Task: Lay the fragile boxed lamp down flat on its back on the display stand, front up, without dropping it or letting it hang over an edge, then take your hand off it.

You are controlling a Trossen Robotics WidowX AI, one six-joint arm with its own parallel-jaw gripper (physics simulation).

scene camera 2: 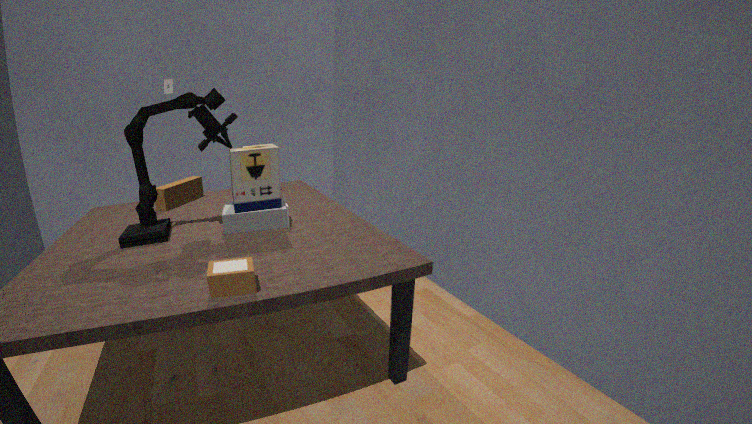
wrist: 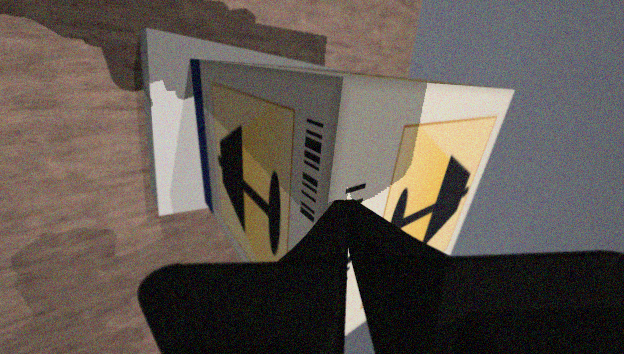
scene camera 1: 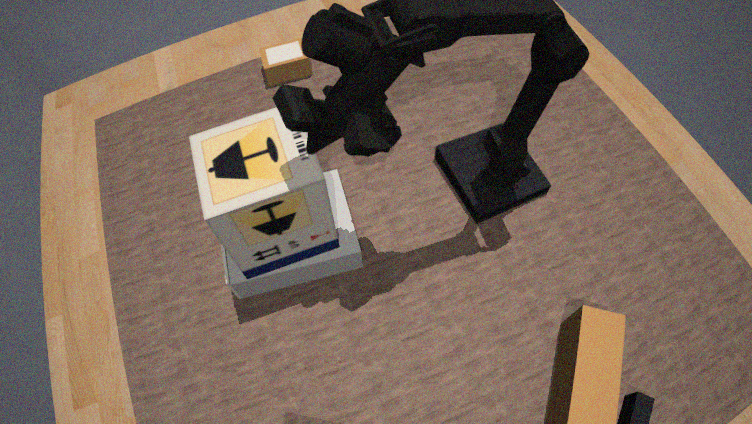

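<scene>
The boxed lamp stands upright, taller than wide, on the white display stand. Its blue band is at the bottom, and lamp pictures show on its top and on two sides. Strips of the stand's top show beside the box, the widest on the robot's side. My gripper is shut and empty. Its tips are at the box's top edge on the robot's side, where the wrist view shows them over the barcode area. Whether they touch the box I cannot tell.
A small brown box with a white top lies near one edge of the table. A long orange-brown block lies on the far side of the arm's base, with a small black block beside it.
</scene>
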